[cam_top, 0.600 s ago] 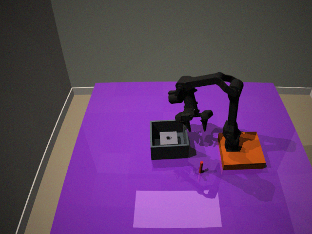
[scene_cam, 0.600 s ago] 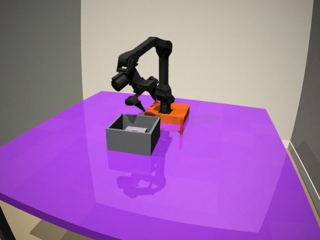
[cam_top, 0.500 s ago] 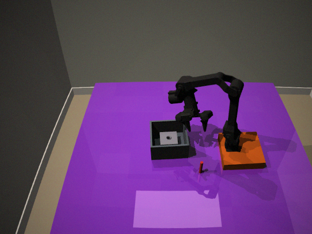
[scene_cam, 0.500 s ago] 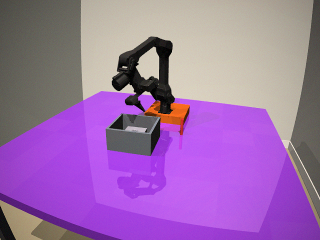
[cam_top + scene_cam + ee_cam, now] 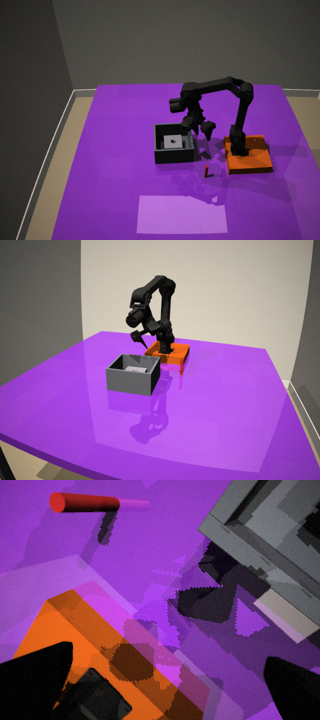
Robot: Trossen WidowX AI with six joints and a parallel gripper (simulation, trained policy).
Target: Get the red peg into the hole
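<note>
Right now the red peg is 13 cm to the left of my gripper tip, 10 cm below it and 2 cm behind it. Round my gripper tip: grey box 14 cm ahead, 11 cm below, 5 cm to the right; then light grey plate 14 cm ahead, 9 cm below, 5 cm to the right.
</note>
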